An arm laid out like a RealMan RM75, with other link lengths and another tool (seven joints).
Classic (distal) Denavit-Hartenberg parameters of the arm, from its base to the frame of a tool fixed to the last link. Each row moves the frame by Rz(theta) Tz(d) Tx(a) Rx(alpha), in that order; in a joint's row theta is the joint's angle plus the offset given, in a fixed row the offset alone. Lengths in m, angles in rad.
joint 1: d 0.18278, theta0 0, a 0, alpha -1.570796
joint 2: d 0, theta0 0, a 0, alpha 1.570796
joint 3: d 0.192, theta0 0, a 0, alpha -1.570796
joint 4: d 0, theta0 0, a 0, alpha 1.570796
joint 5: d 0.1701, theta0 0, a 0, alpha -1.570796
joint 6: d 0, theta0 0, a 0, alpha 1.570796
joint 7: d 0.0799, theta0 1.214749, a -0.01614, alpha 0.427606
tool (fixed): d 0.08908, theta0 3.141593, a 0, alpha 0
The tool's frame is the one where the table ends.
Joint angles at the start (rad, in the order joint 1, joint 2, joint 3, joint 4, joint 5, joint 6, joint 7):
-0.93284 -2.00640 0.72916 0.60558 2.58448 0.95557 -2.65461
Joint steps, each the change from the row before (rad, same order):
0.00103 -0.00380 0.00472 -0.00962 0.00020 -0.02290 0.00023
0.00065 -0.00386 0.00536 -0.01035 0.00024 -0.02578 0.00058
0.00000 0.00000 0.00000 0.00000 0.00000 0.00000 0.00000
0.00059 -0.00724 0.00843 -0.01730 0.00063 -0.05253 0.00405
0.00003 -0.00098 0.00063 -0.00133 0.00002 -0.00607 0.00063
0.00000 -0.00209 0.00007 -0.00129 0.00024 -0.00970 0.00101
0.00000 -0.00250 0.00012 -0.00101 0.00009 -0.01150 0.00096
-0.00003 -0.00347 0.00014 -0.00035 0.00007 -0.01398 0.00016
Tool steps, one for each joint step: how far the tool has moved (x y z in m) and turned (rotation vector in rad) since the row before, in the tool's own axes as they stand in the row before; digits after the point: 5 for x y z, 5 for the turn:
0.00126 -0.00126 0.00129 -0.00908 0.00545 0.00130
0.00118 -0.00104 0.00139 -0.01109 0.00555 0.00248
0.00000 0.00000 0.00000 0.00000 0.00000 0.00000
0.00175 -0.00046 0.00253 -0.02745 0.00856 0.00751
0.00009 0.00010 0.00027 -0.00377 0.00061 0.00082
0.00000 0.00023 0.00042 -0.00660 0.00062 0.00069
-0.00008 0.00040 0.00048 -0.00827 0.00057 0.00060
-0.00026 0.00053 0.00057 -0.01047 0.00060 -0.00015

